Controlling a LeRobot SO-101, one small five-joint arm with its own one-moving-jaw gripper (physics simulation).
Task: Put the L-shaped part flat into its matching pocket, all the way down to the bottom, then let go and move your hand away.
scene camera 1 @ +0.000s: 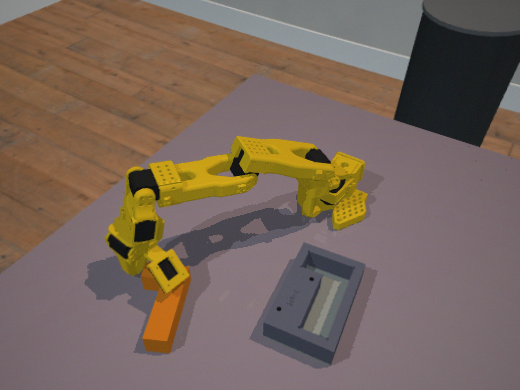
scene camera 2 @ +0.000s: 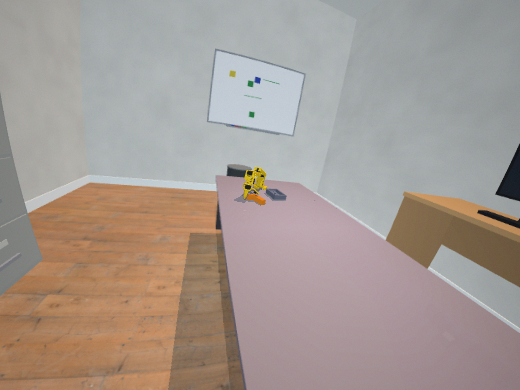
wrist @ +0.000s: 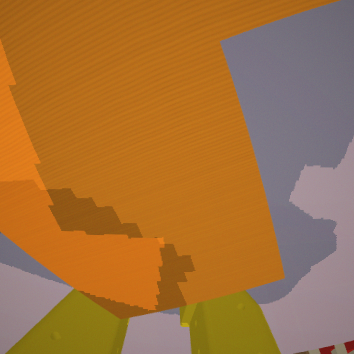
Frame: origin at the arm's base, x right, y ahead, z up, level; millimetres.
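Seen in the pictures: hand, its tool point: (scene camera 1: 136, 271) (scene camera 2: 244, 198) (wrist: 160, 245); arm's base, origin of its link: (scene camera 1: 326, 212) (scene camera 2: 260, 188).
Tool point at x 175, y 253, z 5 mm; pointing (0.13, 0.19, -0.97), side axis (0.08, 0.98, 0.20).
Observation:
Pixels of each thing's top centre, then the offset from my tool point to it. Level surfaces: height alone.
- orange L-shaped part, centre of its top: (scene camera 1: 155, 298) (scene camera 2: 256, 197) dx -66, dy +30, dz +25 mm
- grey block, centre of its top: (scene camera 1: 317, 291) (scene camera 2: 276, 191) dx -238, dy -87, dz +32 mm
- table, height of its surface: dz -5 mm
The orange L-shaped part (scene camera 1: 162, 320) (scene camera 2: 257, 199) lies on the table to the left of the pocket block in scene camera 1, its long leg toward the front and its short leg at the back left. In the wrist view the part (wrist: 150, 125) fills much of the picture. The grey block (scene camera 1: 286, 300) (scene camera 2: 276, 198) has a pocket whose pale floor shows. My gripper (scene camera 1: 132, 272) (scene camera 2: 245, 197) (wrist: 159, 322) is shut with nothing held, low beside the short leg. In the wrist view the part hides the jaw tips; whether they touch it is unclear.
The yellow arm (scene camera 1: 210, 180) arches over the table (scene camera 1: 430, 280) from its base, behind the block. A dark bin (scene camera 1: 450, 80) stands beyond the far table edge. In scene camera 2 a wooden desk (scene camera 2: 425, 225) stands at the right.

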